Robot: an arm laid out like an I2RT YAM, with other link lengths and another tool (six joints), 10 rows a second.
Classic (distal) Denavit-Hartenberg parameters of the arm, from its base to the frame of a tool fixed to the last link. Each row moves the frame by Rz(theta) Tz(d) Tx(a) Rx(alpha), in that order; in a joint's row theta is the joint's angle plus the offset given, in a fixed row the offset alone. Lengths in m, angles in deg.
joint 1: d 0.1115, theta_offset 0, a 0.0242, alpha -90
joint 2: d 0, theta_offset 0, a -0.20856, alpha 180
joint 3: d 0, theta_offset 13.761, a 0.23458, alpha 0
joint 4: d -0.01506, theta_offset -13.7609, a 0.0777, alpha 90
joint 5: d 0.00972, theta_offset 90, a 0, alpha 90
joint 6: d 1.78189, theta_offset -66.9, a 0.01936, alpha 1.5
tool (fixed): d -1.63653, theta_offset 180, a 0, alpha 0
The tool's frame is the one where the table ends.
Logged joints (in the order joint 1, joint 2, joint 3, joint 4, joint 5, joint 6), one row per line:
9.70 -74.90 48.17 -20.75 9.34 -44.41
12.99 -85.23 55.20 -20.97 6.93 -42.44
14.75 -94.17 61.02 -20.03 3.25 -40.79
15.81 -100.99 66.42 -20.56 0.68 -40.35
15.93 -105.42 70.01 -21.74 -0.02 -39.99
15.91 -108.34 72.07 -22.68 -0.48 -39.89
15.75 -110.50 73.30 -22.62 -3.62 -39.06
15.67 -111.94 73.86 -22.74 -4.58 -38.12
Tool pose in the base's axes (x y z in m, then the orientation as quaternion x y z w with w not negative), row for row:
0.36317 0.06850 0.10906 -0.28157 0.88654 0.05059 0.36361
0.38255 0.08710 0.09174 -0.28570 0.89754 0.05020 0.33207
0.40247 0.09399 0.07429 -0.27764 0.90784 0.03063 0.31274
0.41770 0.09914 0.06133 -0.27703 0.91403 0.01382 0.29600
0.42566 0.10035 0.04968 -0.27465 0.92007 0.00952 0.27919
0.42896 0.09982 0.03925 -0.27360 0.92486 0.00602 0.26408
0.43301 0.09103 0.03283 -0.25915 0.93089 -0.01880 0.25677
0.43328 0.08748 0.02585 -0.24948 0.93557 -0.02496 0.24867
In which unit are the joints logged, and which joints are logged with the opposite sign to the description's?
The joints are logged in degrees. Opposite sign: joint 2, joint 5.
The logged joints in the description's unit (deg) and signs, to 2 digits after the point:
9.70 74.90 48.17 -20.75 -9.34 -44.41
12.99 85.23 55.20 -20.97 -6.93 -42.44
14.75 94.17 61.02 -20.03 -3.25 -40.79
15.81 100.99 66.42 -20.56 -0.68 -40.35
15.93 105.42 70.01 -21.74 0.02 -39.99
15.91 108.34 72.07 -22.68 0.48 -39.89
15.75 110.50 73.30 -22.62 3.62 -39.06
15.67 111.94 73.86 -22.74 4.58 -38.12

